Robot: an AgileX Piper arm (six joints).
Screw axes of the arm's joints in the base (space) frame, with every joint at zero. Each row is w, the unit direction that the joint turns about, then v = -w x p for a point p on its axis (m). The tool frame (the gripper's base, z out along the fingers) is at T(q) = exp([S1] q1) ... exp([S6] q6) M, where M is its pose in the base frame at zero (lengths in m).
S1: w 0 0 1 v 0 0 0
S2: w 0 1 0 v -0.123 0 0
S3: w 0 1 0 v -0.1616 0 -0.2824
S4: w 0.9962 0 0.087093 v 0 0.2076 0
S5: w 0 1 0 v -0.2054 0 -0.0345
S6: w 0.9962 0 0.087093 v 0 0.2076 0
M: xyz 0.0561 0 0.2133 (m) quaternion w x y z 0.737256 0 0.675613 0
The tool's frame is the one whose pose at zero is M.
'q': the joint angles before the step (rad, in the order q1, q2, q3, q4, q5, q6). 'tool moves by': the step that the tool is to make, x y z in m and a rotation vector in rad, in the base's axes. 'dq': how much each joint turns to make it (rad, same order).
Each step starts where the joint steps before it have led.
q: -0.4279, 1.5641, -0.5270, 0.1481, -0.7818, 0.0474
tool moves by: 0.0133, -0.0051, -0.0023, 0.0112, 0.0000, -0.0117
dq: 0.0082, 0.0496, -0.0519, 0.0265, 0.0063, -0.0062
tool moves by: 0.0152, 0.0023, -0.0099, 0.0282, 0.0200, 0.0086
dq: 0.0316, 0.0627, -0.0420, 0.0294, 0.0089, -0.0002
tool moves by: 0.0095, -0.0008, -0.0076, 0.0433, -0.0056, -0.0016
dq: 0.0091, 0.0459, -0.0291, 0.0018, 0.0002, 0.0427
